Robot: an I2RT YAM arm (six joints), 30 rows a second.
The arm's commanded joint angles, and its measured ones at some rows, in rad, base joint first. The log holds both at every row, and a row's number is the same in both.
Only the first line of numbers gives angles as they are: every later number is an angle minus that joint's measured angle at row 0.
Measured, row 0:
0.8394 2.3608 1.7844 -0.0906 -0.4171 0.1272
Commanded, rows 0 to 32:
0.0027 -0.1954 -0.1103 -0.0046 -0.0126 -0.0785
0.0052 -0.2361 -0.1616 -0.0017 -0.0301 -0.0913
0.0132 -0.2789 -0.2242 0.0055 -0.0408 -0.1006
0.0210 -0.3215 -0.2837 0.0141 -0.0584 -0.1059
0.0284 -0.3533 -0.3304 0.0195 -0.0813 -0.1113
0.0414 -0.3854 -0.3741 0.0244 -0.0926 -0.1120
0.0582 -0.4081 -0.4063 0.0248 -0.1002 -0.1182
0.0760 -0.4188 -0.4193 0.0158 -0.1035 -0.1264
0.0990 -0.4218 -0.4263 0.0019 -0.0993 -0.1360
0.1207 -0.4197 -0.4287 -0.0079 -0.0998 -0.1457
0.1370 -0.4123 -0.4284 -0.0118 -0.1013 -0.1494
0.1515 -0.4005 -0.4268 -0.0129 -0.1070 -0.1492
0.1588 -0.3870 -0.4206 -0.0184 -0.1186 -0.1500
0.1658 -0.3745 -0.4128 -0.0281 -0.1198 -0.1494
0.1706 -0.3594 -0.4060 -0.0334 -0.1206 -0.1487
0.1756 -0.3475 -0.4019 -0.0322 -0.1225 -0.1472
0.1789 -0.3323 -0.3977 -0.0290 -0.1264 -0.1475
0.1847 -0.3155 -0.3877 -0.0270 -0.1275 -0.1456
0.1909 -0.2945 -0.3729 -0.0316 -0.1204 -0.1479
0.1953 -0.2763 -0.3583 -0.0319 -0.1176 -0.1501
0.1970 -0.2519 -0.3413 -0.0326 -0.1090 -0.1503
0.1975 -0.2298 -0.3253 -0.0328 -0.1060 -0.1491
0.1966 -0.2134 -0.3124 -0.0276 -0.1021 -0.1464
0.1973 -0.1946 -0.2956 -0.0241 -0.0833 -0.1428
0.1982 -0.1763 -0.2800 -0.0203 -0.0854 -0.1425
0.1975 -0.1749 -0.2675 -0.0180 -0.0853 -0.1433
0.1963 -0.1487 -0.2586 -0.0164 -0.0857 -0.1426
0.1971 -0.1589 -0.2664 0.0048 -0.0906 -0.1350
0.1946 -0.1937 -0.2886 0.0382 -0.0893 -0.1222
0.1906 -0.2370 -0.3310 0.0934 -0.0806 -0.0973
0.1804 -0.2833 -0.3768 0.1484 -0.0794 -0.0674
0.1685 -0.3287 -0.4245 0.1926 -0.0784 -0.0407
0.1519 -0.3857 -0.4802 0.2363 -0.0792 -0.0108
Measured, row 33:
0.1824 -0.2419 -0.4067 0.1022 -0.0855 -0.0755
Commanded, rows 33 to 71:
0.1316 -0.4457 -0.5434 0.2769 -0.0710 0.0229
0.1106 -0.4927 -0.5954 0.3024 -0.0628 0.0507
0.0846 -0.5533 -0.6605 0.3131 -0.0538 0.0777
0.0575 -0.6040 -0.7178 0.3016 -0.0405 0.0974
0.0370 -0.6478 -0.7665 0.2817 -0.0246 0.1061
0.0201 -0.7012 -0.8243 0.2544 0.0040 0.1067
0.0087 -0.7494 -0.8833 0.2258 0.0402 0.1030
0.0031 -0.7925 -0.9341 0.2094 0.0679 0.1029
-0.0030 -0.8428 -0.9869 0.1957 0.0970 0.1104
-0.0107 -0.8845 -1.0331 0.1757 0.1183 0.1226
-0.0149 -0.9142 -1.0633 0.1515 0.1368 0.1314
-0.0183 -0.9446 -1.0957 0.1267 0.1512 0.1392
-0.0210 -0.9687 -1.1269 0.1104 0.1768 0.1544
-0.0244 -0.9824 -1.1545 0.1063 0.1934 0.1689
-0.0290 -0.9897 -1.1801 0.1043 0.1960 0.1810
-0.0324 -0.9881 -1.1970 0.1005 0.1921 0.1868
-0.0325 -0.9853 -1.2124 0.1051 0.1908 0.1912
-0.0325 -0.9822 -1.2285 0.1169 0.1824 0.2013
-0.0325 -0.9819 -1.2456 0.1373 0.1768 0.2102
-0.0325 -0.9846 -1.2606 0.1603 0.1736 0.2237
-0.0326 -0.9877 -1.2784 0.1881 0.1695 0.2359
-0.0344 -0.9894 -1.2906 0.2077 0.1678 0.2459
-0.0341 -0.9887 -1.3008 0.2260 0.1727 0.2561
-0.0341 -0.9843 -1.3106 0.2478 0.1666 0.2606
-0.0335 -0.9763 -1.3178 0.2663 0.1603 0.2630
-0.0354 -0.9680 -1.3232 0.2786 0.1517 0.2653
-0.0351 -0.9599 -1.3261 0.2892 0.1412 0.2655
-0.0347 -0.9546 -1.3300 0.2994 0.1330 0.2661
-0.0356 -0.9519 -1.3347 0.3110 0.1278 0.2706
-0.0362 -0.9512 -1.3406 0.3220 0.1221 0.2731
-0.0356 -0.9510 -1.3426 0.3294 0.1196 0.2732
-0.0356 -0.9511 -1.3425 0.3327 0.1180 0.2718
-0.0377 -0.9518 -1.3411 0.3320 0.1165 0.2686
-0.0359 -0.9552 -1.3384 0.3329 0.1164 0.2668
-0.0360 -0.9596 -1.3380 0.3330 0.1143 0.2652
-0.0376 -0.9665 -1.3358 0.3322 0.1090 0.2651
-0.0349 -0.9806 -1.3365 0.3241 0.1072 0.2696
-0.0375 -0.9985 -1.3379 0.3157 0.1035 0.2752
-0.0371 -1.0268 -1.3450 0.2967 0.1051 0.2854
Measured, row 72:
-0.0339 -0.9781 -1.3337 0.3002 0.1251 0.2461
